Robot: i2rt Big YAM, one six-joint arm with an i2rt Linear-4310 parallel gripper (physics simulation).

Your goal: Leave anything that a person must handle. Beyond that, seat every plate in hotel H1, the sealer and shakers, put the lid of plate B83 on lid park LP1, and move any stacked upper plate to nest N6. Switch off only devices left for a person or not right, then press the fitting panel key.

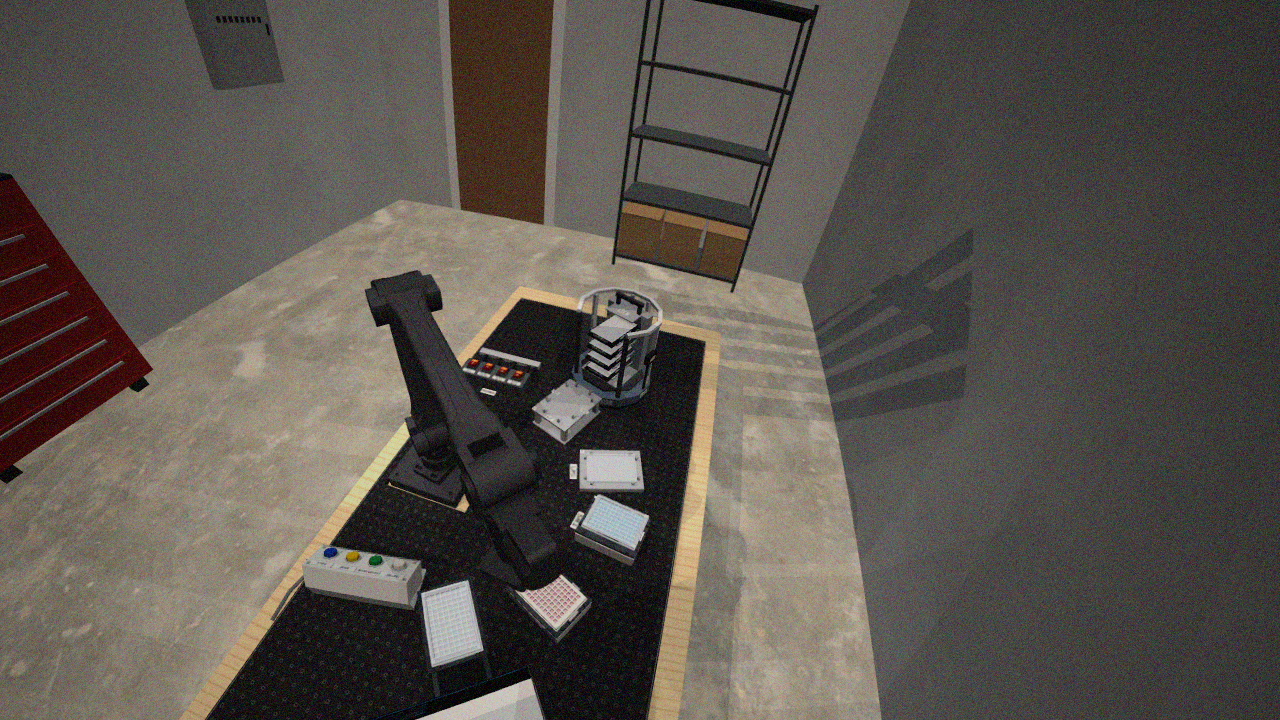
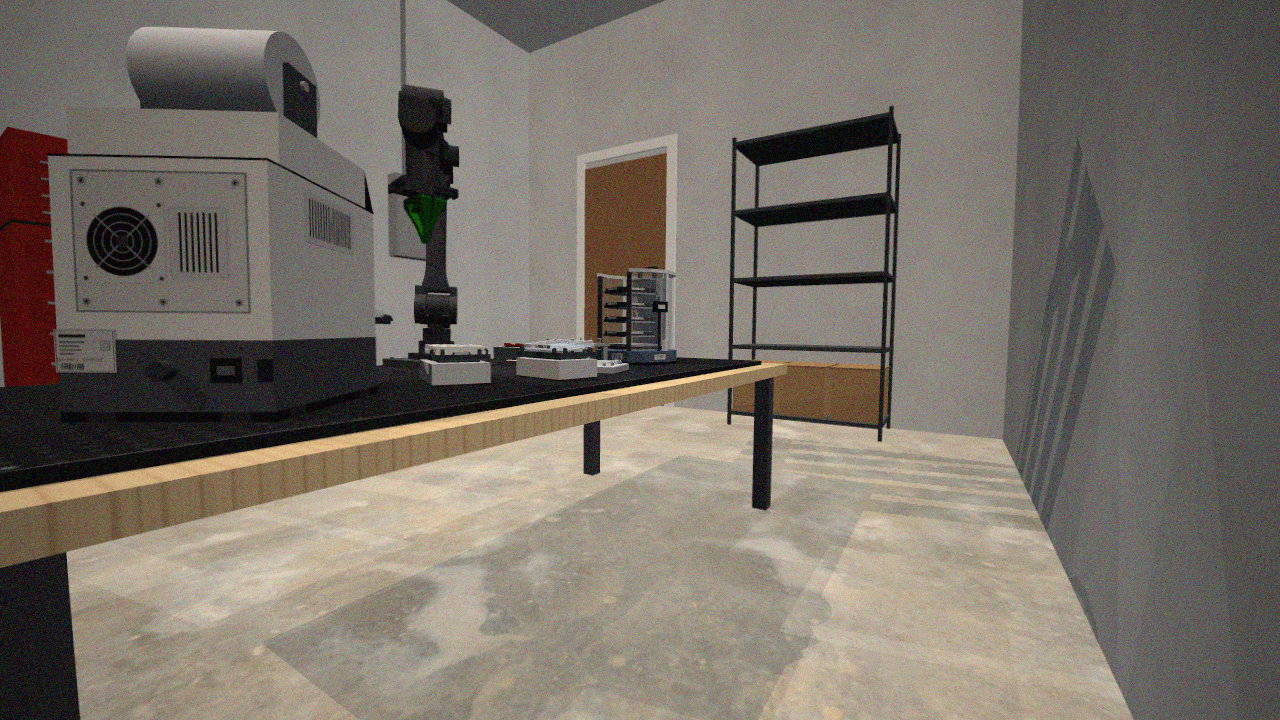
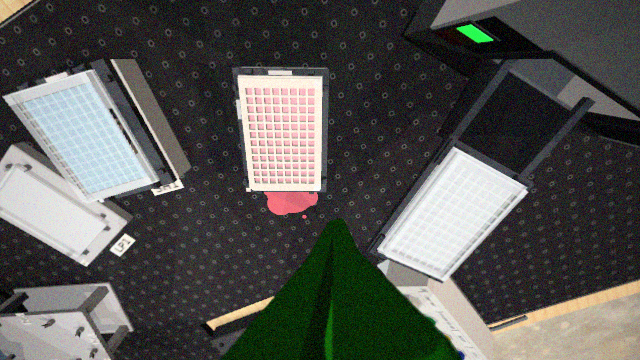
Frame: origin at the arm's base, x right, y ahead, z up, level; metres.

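Where they show: gripper, fingertip midpoint: [image 2: 425, 242] [image 3: 339, 229]; arm's base, origin of the base link: [image 1: 440, 461].
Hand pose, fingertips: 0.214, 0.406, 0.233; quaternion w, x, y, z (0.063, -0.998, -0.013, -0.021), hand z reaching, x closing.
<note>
Each offset is from my fingertips to the top centre of the thing, as dx, dy, dz. "*": to the spot under its first point.
My gripper [image 3: 339, 229] [image 1: 502, 572] [image 2: 423, 217] is shut and empty. It hangs above the mat, just short of a pink-welled plate @(-0.048, +0.005, -0.182) [image 3: 281, 131] [image 1: 553, 602] that sits on a dark shaker stage. A pink spill @(* -0.085, -0.105, -0.251) [image 3: 289, 202] lies on the mat between the plate and my fingertips. A white plate @(+0.094, -0.107, -0.117) [image 3: 452, 211] [image 1: 450, 622] lies on the sealer's stage to the right. A blue plate @(-0.251, +0.060, -0.174) [image 3: 103, 143] [image 1: 615, 523] sits on the shaker labelled SH1 @(* -0.246, -0.033, -0.250) [image 3: 167, 188]. The LP1 label @(* -0.365, -0.101, -0.250) [image 3: 121, 244] marks the lid park @(* -0.400, -0.016, -0.227) [image 1: 610, 469].
The key panel @(+0.099, -0.347, -0.168) [image 1: 363, 577] [image 3: 440, 310] stands at the mat's left edge. A round plate hotel [image 1: 620, 345] [image 2: 645, 313], a metal nest block @(-0.521, -0.206, -0.175) [image 1: 565, 409] and a red switch strip @(* -0.550, -0.455, -0.199) [image 1: 500, 367] stand farther back. The big sealer @(+0.274, +0.081, +0.205) [image 2: 260, 216] shows a green light @(* +0.122, +0.055, -0.114) [image 3: 474, 33].
</note>
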